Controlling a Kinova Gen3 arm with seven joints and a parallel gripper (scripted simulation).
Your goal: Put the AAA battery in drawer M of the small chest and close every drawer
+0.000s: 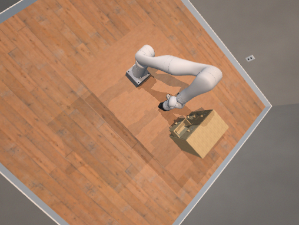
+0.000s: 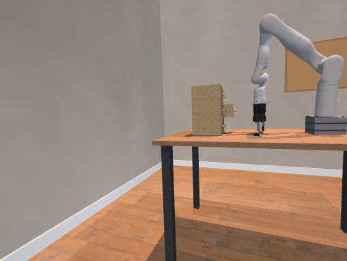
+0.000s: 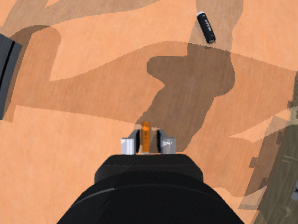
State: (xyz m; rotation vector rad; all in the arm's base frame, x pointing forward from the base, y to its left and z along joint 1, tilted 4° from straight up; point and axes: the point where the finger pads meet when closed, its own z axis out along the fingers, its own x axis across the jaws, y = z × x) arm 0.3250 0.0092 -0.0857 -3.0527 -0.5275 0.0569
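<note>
The AAA battery is 2 cm below my hand. The rest, counted from my hand: black battery (3 cm ahead, 18 cm to the left, 2 cm below); then drawer (26 cm ahead, 4 cm to the right, 11 cm above).
</note>
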